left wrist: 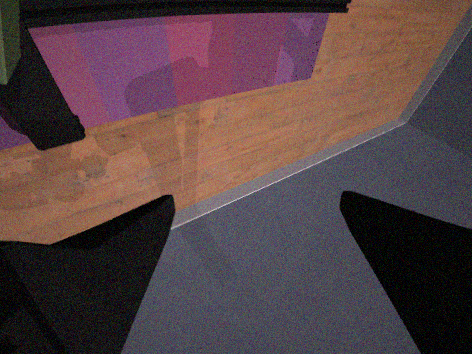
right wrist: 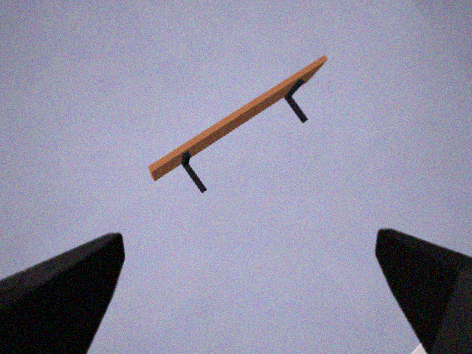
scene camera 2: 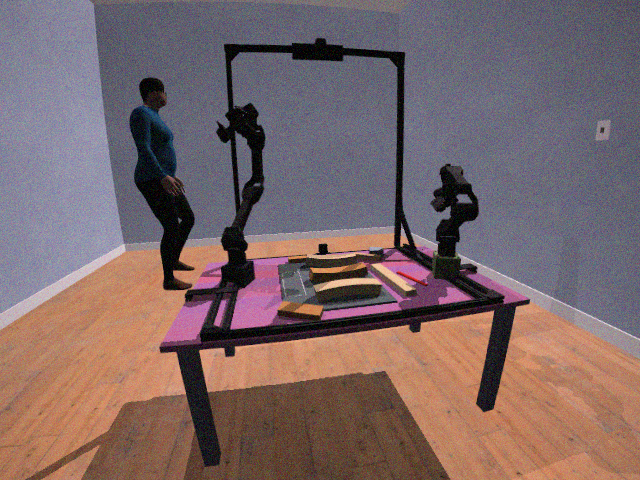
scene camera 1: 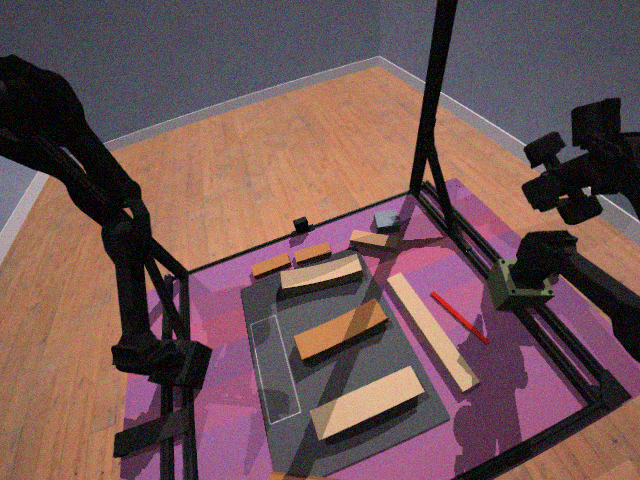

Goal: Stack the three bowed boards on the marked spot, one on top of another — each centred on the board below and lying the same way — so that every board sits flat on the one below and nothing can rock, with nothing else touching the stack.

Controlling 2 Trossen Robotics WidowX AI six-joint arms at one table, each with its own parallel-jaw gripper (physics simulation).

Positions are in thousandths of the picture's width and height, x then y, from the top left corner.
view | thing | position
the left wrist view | left gripper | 546, 569
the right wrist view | right gripper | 531, 688
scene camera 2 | right gripper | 354, 239
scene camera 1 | left gripper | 848, 384
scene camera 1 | long pale plank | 713, 766
